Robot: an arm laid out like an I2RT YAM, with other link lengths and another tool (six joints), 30 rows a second.
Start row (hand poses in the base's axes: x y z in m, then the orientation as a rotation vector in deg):
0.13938, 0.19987, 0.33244, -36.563, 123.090, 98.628
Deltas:
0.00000, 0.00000, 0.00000, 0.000, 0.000, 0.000
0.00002, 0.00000, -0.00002, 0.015, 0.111, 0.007
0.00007, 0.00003, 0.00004, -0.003, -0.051, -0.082
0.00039, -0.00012, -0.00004, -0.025, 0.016, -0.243
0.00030, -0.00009, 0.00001, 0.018, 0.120, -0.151
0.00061, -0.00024, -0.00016, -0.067, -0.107, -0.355
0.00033, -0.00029, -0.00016, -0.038, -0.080, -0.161
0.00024, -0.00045, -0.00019, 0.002, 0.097, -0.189
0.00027, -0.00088, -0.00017, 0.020, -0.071, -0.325
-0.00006, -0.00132, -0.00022, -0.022, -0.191, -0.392
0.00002, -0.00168, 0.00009, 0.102, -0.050, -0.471
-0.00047, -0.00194, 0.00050, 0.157, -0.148, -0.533
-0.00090, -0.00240, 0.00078, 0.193, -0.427, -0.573
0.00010, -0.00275, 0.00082, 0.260, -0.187, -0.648
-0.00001, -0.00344, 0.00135, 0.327, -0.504, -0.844
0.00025, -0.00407, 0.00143, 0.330, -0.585, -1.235
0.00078, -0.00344, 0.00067, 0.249, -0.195, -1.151
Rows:
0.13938, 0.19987, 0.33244, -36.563, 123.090, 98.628
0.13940, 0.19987, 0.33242, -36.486, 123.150, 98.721
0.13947, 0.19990, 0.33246, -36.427, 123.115, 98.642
0.13986, 0.19978, 0.33242, -36.135, 123.140, 98.504
0.14016, 0.19969, 0.33243, -35.865, 123.196, 98.525
0.14077, 0.19945, 0.33227, -35.542, 123.173, 98.206
0.14110, 0.19916, 0.33211, -35.421, 123.149, 98.033
0.14134, 0.19871, 0.33192, -35.127, 123.204, 98.002
0.14161, 0.19783, 0.33175, -34.791, 123.119, 97.807
0.14155, 0.19651, 0.33153, -34.476, 122.990, 97.457
0.14157, 0.19483, 0.33162, -33.933, 122.831, 97.279
0.14110, 0.19289, 0.33212, -33.375, 122.546, 97.058
0.14020, 0.19049, 0.33290, -32.965, 122.031, 96.671
0.14030, 0.18774, 0.33372, -32.276, 121.612, 96.460
0.14029, 0.18430, 0.33507, -31.576, 120.895, 96.009
0.14054, 0.18023, 0.33650, -30.493, 120.090, 95.296
0.14132, 0.17679, 0.33717, -29.256, 119.636, 94.782

